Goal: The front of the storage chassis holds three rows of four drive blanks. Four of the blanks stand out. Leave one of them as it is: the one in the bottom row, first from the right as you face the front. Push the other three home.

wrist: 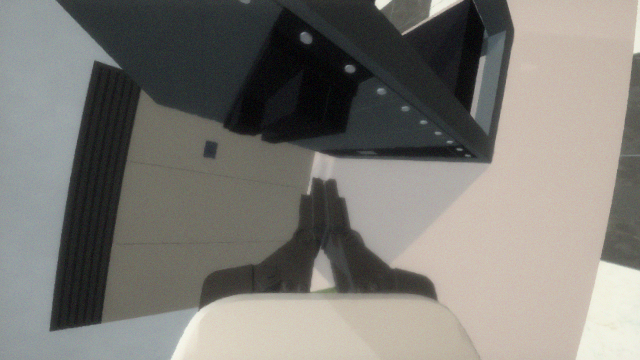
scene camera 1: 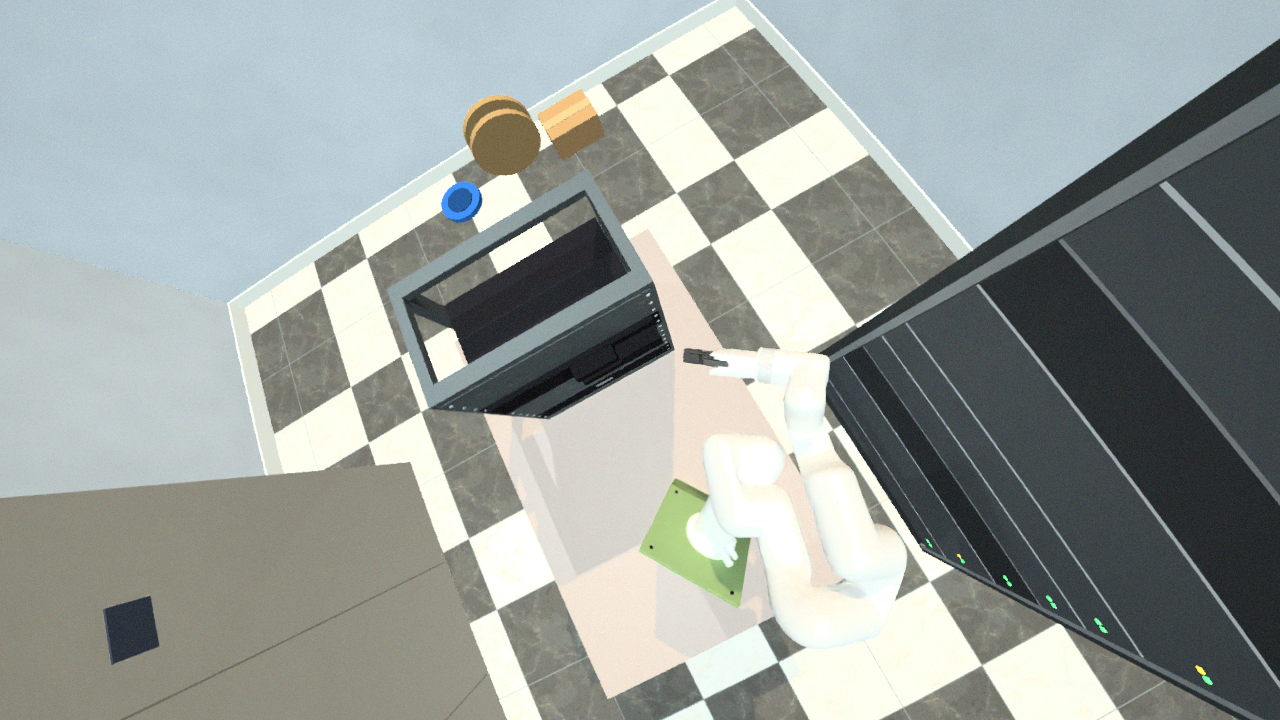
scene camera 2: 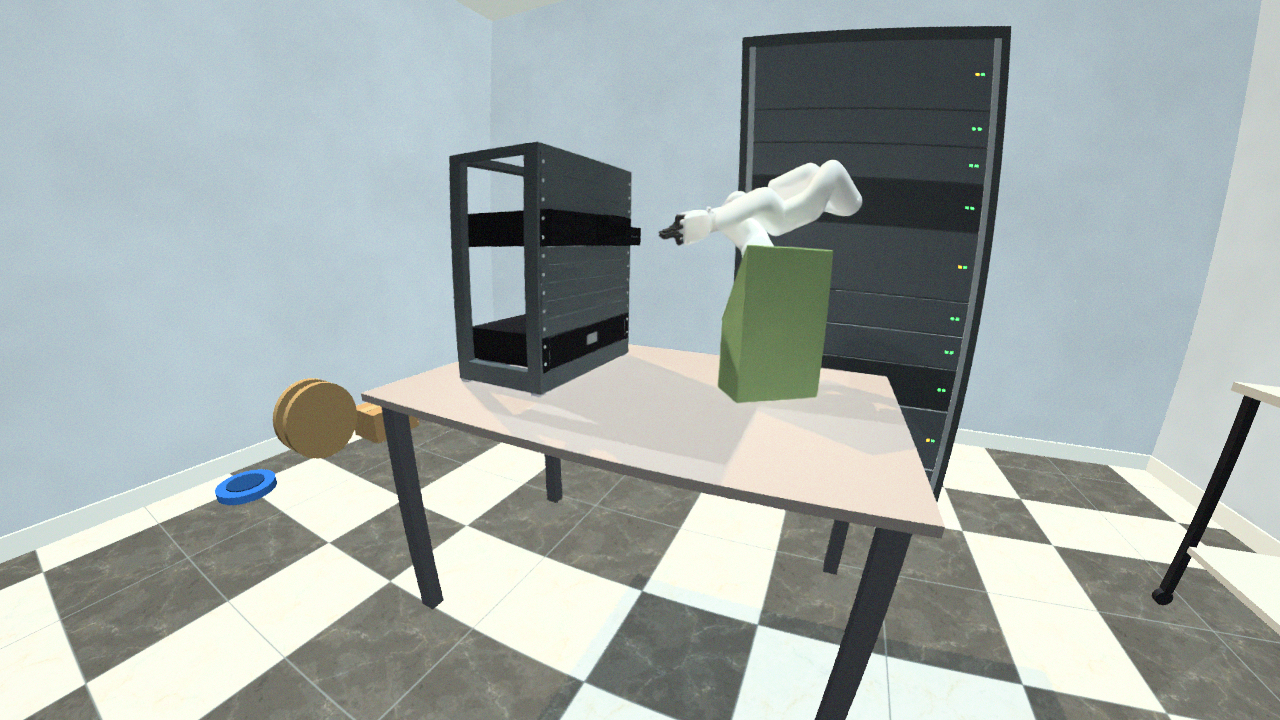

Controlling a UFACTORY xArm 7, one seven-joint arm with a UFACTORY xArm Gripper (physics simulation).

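Seen in the pictures: gripper, fingertip midpoint: (wrist: 320,192) (scene camera 1: 684,355) (scene camera 2: 661,235); arm's base, link origin: (scene camera 1: 710,536) (scene camera 2: 780,290).
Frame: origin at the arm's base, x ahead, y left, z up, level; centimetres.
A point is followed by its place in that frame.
Note:
The black storage chassis (scene camera 1: 537,400) @(x 53.9, y 18.2, z 2.5 cm) (scene camera 2: 572,228) @(x 52.1, y 15.3, z 14.4 cm) sits in the upper part of the open rack frame (scene camera 1: 537,340) @(x 53.3, y 2.0, z 34.1 cm) (scene camera 2: 534,286) @(x 56.4, y 27.4, z 0.4 cm) (wrist: 400,75) @(x 49.8, y -22.6, z 7.7 cm). Dark drive blanks stand out of its front: a block (scene camera 1: 594,364) @(x 47.7, y -2.5, z 18.5 cm) near the middle in the overhead view, and an end (scene camera 2: 634,236) past the rack's far edge in scene camera 2. In the wrist view a protruding dark block (wrist: 325,110) @(x 45.7, y -18.7, z 12.8 cm) shows above the fingers. The rows and single blanks are too dark to tell apart. My gripper (scene camera 1: 689,356) @(x 38.2, y -20.6, z 13.5 cm) (scene camera 2: 664,233) @(x 38.2, y -20.6, z 13.5 cm) (wrist: 320,192) @(x 38.2, y -20.6, z 13.5 cm) is shut and empty, apart from the chassis, in front of its right end.
The rack stands on the pink table (scene camera 1: 626,653) @(x -20.6, y 46.1, z -27.4 cm) (scene camera 2: 805,465) @(x -7.5, y 43.4, z -27.4 cm) (wrist: 550,200) @(x 42.3, y -30.4, z -27.4 cm). A second black unit (scene camera 2: 581,340) @(x 52.8, y 8.4, z -16.4 cm) fills the rack's bottom. The arm's green pedestal (scene camera 1: 666,532) @(x 7.3, y 7.6, z 4.7 cm) (scene camera 2: 778,322) @(x -0.1, y 9.1, z -7.0 cm) stands on the table. A tall server cabinet (scene camera 1: 1074,402) (scene camera 2: 877,34) rises beside the arm.

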